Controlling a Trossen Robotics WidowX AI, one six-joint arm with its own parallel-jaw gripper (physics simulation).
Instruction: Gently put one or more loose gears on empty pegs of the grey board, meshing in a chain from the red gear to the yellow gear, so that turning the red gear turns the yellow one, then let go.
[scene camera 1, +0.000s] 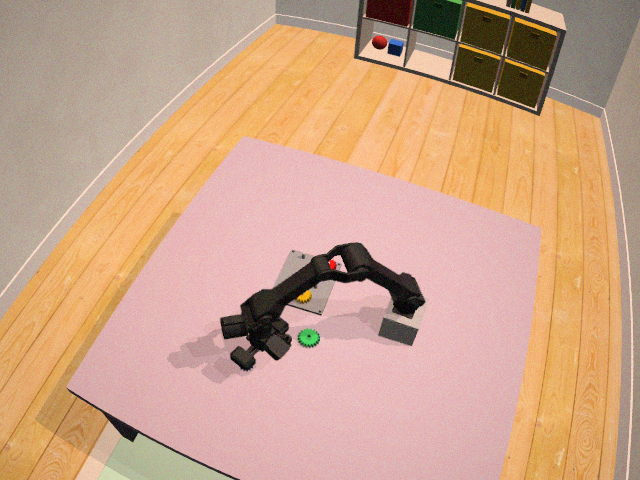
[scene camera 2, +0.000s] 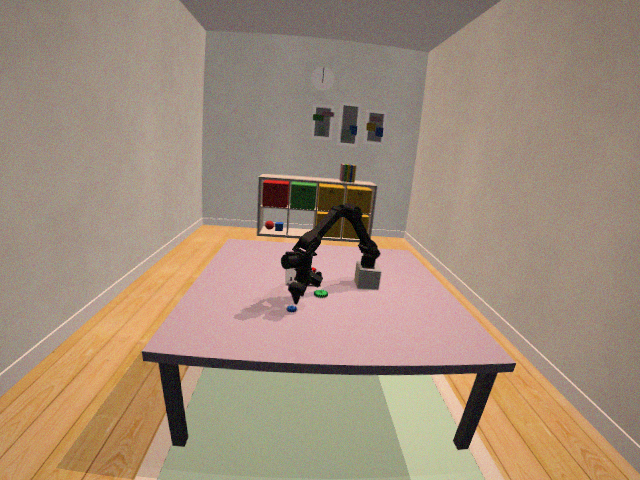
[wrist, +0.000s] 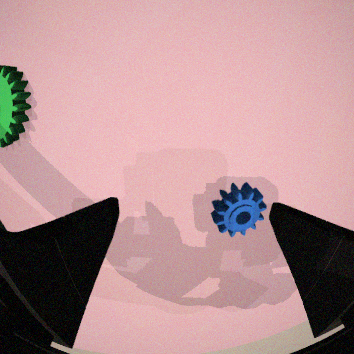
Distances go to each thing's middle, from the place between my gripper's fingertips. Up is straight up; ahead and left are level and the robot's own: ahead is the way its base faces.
My gripper is now 30 mm short of the blue gear (wrist: 239, 209), 30 mm to the right of it and 30 mm above it. From my hand the other things lie so: grey board (scene camera 1: 320, 296) (320 mm to the right, 30 mm below).
